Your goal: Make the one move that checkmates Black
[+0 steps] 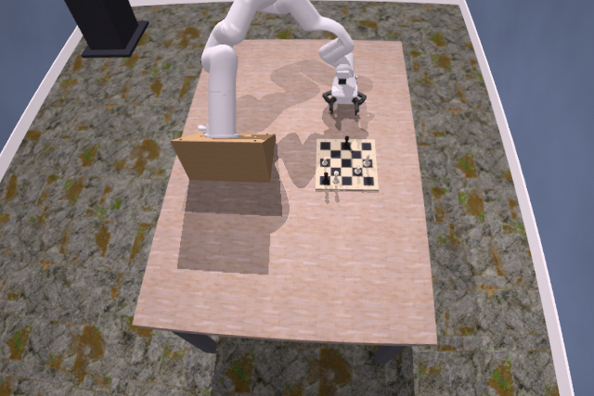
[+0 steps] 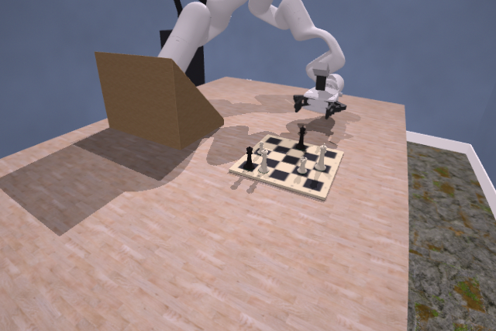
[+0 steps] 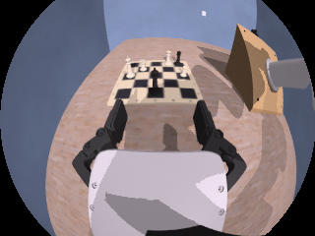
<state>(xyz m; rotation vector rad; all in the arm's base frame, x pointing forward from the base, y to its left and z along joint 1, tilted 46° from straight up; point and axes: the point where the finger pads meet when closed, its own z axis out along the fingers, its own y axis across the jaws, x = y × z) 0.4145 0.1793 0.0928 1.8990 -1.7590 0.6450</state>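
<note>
Right now the white chess piece is 1 cm behind my hand, 27 cm to the right of it and 4 cm below it. The rest, counted from my hand: tall black piece 2 cm ahead, 12 cm to the right, 4 cm below; tall white piece 9 cm ahead, 19 cm to the right, 4 cm below; small chessboard 2 cm ahead, 19 cm to the right, 7 cm below.
</note>
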